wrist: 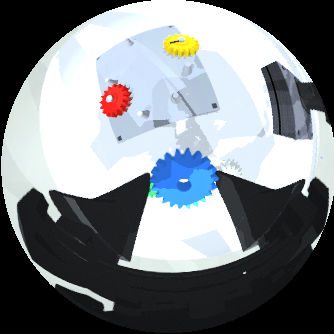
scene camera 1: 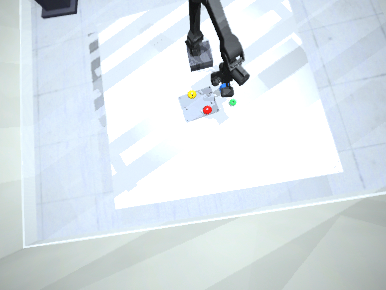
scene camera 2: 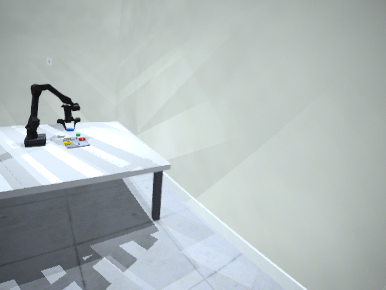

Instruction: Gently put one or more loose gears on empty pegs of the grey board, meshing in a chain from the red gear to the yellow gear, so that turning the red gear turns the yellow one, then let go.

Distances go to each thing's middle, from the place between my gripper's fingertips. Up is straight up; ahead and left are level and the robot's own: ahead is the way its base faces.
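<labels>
The grey board (scene camera 1: pixel 195 105) is 50 mm ahead of my hand, 150 mm to the right of it and 60 mm below it. The blue gear (wrist: pixel 165 177) sits 10 mm to the left of my hand; going by their middles, it is the nearest to my hand of the things named here. As for the red gear (wrist: pixel 120 93), my hand is 50 mm above it, 100 mm short of it and 100 mm to the left of it.
</labels>
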